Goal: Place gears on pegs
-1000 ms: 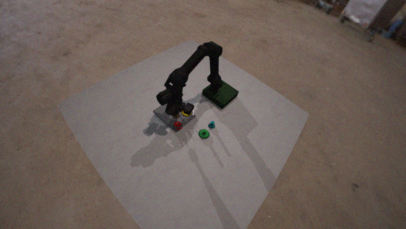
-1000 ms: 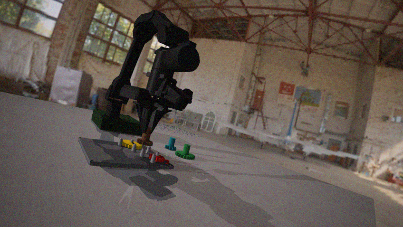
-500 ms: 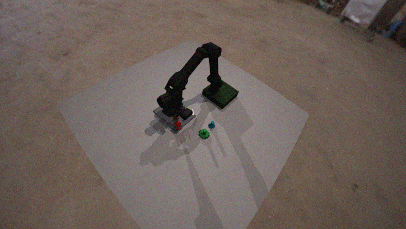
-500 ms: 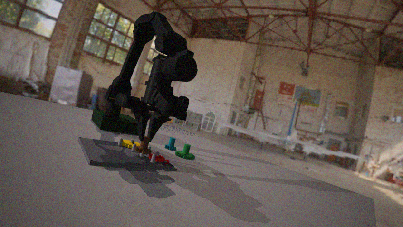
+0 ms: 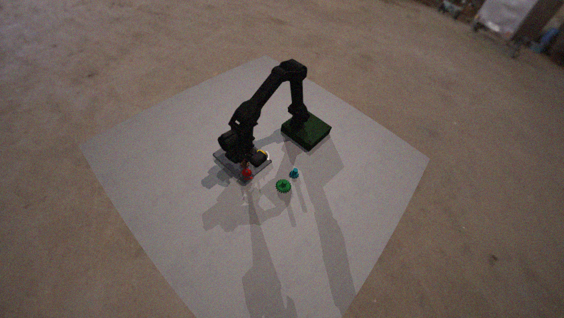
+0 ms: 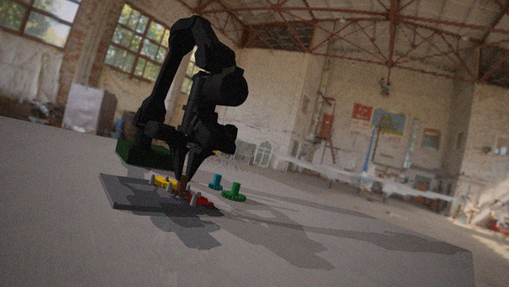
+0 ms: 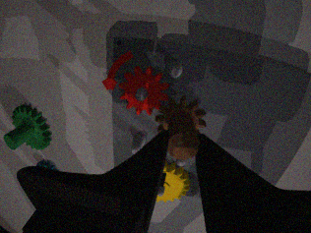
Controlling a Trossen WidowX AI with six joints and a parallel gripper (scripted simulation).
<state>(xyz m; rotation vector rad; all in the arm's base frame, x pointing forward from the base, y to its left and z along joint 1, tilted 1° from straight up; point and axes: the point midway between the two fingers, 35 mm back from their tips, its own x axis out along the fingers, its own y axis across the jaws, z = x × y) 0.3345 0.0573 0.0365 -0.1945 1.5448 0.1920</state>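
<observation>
The brown gear is 1 cm below my gripper tip. Also, from my gripper tip: green gear 9 cm behind, 17 cm to the left, 3 cm below; yellow gear 8 cm behind, 1 cm to the right, 3 cm below; red gear 1 cm ahead, 4 cm to the left, 3 cm below.
</observation>
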